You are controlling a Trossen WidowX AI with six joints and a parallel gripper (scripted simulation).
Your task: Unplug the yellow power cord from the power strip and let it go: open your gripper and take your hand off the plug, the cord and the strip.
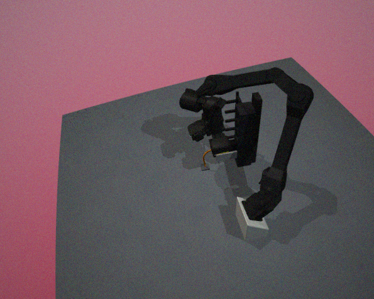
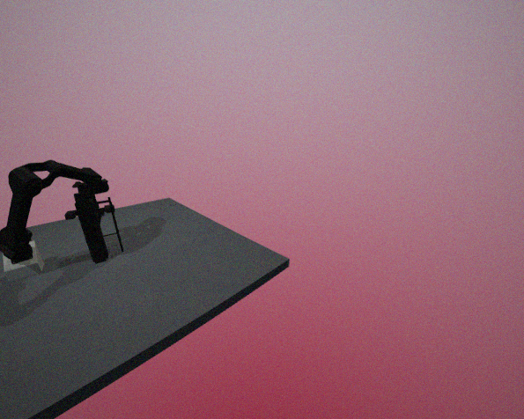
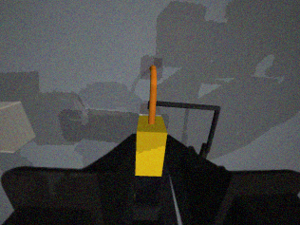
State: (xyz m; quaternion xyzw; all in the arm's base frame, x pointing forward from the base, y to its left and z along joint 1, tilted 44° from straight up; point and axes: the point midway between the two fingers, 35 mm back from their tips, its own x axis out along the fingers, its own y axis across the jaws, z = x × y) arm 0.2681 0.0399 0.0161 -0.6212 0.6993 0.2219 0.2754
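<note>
The yellow plug lies 30 mm to the right of my gripper tip. Round my gripper tip: black power strip (10 mm behind, 100 mm to the right, 30 mm above).
</note>
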